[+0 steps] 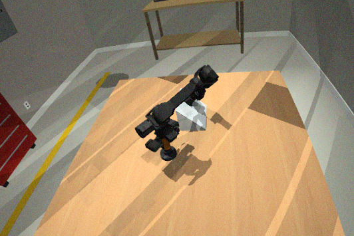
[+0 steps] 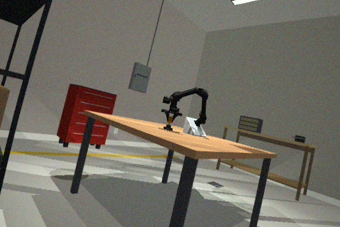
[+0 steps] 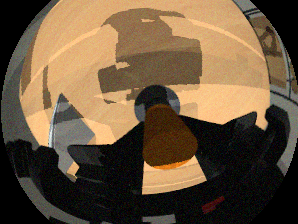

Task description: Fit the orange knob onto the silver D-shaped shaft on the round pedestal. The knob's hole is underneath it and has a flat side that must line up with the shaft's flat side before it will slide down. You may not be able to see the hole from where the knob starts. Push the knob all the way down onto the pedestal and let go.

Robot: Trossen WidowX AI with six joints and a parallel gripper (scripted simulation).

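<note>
Now: gripper tip 30 mm below the orange knob. Also, from my gripper tip: dark round pedestal 40 mm below.
</note>
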